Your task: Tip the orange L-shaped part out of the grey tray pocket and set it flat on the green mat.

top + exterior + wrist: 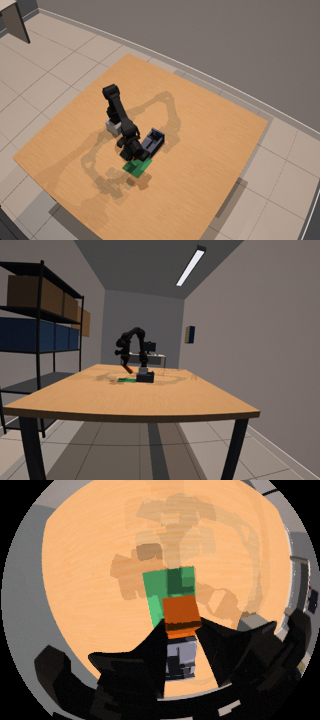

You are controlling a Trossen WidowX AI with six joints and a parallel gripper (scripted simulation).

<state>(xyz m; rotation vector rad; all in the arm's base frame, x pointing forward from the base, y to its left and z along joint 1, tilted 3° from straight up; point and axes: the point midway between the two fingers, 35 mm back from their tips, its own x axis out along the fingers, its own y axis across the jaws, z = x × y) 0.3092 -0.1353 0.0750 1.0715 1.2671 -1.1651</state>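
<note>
Right now my gripper tip is 2 cm to the right of the green mat and 14 cm above it. The rest, counted from my gripper tip: orange L-shaped part (2 cm behind, 3 cm to the left, 3 cm below).
</note>
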